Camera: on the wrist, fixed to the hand. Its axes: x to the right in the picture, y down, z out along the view.
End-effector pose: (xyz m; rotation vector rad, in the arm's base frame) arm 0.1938 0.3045 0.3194 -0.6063 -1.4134 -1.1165
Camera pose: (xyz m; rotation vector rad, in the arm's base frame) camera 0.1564 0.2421 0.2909 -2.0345 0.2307 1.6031
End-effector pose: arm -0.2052 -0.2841 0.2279 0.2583 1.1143 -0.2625
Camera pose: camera -0.2646 -0.3317 0.2102 1.1239 -0.9414 2.0745
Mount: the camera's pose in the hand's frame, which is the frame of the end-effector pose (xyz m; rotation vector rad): -0.0050 -0.0659 -0.0417 -0.1569 -0.9429 2.9602
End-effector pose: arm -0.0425 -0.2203 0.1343 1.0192 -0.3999 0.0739
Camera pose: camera -0.0189 -0.2195 0.0598 0.6253 2.2009 -1.9936
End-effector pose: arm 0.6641 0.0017 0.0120 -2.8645 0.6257 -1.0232
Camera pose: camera 0.6587 0.0683 0.0526 0.2007 2.3344 0.7900
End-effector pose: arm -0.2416 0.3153 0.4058 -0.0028 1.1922 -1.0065
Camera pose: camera -0.3160 0.3000 0.4243 0.7818 -0.4234 1.6118
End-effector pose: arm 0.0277 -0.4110 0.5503 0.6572 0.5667 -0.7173
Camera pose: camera -0.0345 -0.4172 0.5034 0.2857 -1.3237 1.7898
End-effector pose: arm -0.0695 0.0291 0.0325 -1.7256 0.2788 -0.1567
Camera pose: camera -0.0788 0.0010 0.1048 0.1547 1.5945 2.5284
